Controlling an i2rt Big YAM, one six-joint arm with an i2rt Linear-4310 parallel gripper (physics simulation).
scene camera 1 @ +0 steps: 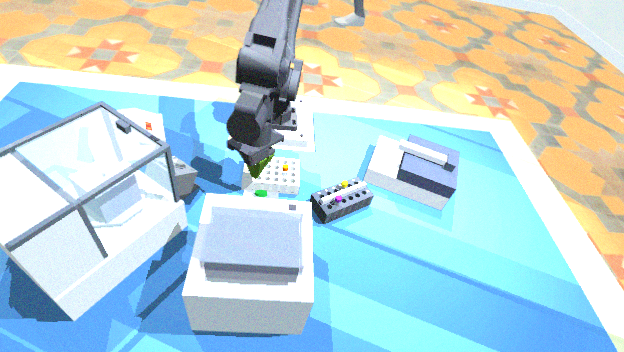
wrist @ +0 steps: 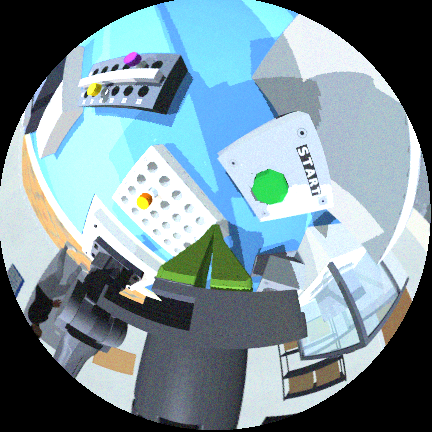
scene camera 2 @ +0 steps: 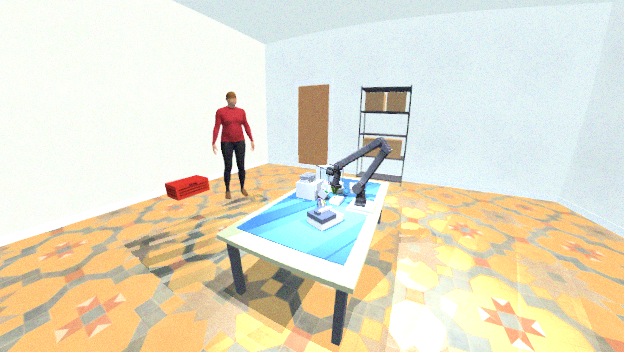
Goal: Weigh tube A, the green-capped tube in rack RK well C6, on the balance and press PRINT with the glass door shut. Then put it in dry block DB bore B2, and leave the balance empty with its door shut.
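Places are measured from the arm's base along level axes (x right, y back, z down), in metres.
Pixels of known places: gripper, fingertip midpoint: (scene camera 1: pixel 254 177) (wrist: pixel 214 228) (scene camera 2: pixel 333 194); arm's base, origin of the base link: (scene camera 1: pixel 274 119) (wrist: pixel 115 261) (scene camera 2: pixel 360 203).
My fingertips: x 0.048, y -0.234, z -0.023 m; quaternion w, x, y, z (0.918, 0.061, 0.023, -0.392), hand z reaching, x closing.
Note:
Ahead of a thing's pixels: the offset from my fingertips to its top centre. "*": to the spot under its first point.
My gripper (scene camera 1: pixel 256 176) (scene camera 2: pixel 334 190) (wrist: pixel 214 228) is shut with nothing between its green fingers, over the left end of the white rack {dy +0.039, dx -0.040, dz +0.015 m} (scene camera 1: pixel 287 189) (wrist: pixel 180 172). The green-capped tube does not show; the fingers hide that end of the rack. An orange-yellow capped tube {dy +0.028, dx -0.067, dz -0.009 m} (scene camera 1: pixel 285 168) (wrist: pixel 144 201) stands in the rack. The glass-walled balance {dy -0.100, dx +0.247, dz -0.177 m} (scene camera 1: pixel 125 260) (wrist: pixel 351 300) is at the left in scene camera 1; I cannot tell whether its door is shut. A dark block {dy -0.033, dx -0.195, dz -0.002 m} (scene camera 1: pixel 327 215) (wrist: pixel 175 90) with two rows of bores, apparently the dry block, holds yellow-capped and magenta-capped tubes.
A white box with a green START button (scene camera 1: pixel 261 193) (wrist: pixel 270 186) is beside the rack. A large lidded white machine {dy -0.175, dx -0.005, dz -0.144 m} (scene camera 1: pixel 247 312) stands in front of it. A small grey box {* dy -0.018, dx +0.137, dz -0.010 m} (scene camera 1: pixel 186 177) is beside the balance. A white and dark device {dy +0.063, dx -0.386, dz -0.056 m} (scene camera 1: pixel 425 172) stands right of the dark block.

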